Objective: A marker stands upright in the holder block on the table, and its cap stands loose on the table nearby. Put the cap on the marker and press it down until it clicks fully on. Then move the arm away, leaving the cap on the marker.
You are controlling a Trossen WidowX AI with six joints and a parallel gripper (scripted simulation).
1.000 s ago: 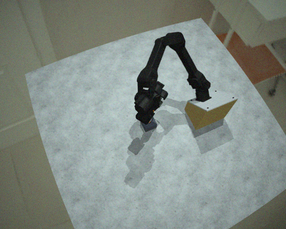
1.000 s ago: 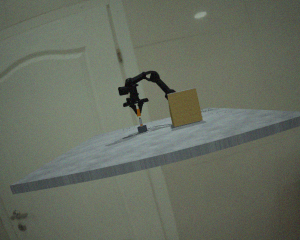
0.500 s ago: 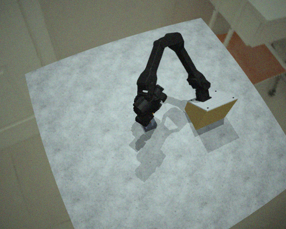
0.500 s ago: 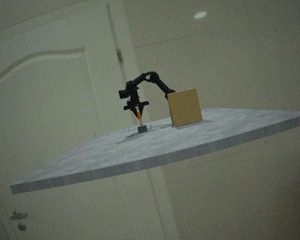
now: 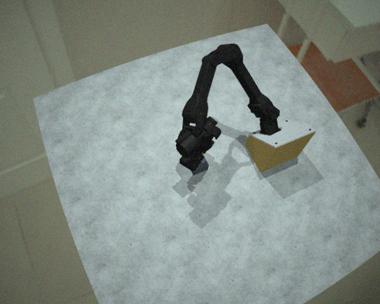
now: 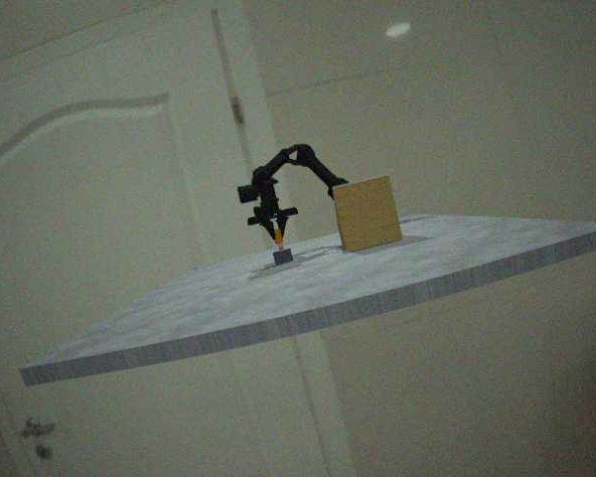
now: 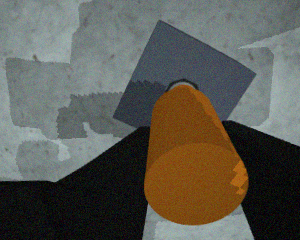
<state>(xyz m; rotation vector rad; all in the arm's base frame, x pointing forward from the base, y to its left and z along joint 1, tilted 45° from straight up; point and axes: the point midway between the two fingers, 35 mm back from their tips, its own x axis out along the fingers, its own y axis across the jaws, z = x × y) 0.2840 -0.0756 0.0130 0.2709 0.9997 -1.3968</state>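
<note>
Right now the orange cap is 10 mm above my gripper tip. From my gripper tip the other things lie so: grey holder block: 70 mm below.
</note>
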